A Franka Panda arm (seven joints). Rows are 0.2 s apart.
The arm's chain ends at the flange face. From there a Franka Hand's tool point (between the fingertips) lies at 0.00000 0.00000 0.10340 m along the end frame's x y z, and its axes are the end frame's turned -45 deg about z.
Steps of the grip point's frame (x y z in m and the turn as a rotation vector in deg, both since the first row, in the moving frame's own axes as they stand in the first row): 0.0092, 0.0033, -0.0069, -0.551, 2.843, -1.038; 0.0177, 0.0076, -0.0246, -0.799, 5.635, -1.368
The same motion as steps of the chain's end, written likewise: 0.0045, -0.0012, -0.0068, 1.621, 2.400, -1.038; 0.0098, -0.0009, -0.0241, 3.420, 4.550, -1.368
